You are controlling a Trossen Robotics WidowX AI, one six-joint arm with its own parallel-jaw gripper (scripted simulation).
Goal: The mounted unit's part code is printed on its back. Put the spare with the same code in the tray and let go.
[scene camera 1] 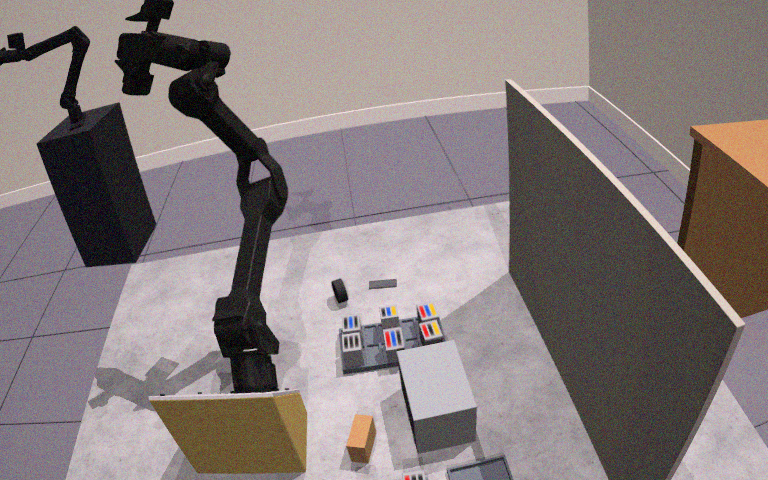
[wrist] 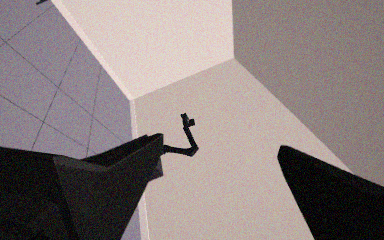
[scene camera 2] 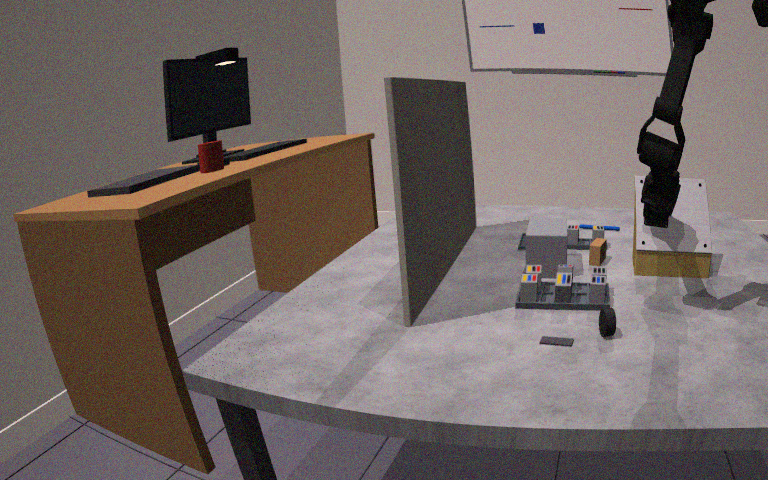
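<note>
Gripper state: my gripper holds nothing and is open; it is also visible in the wrist view. A mounted unit is visible as well.
</note>
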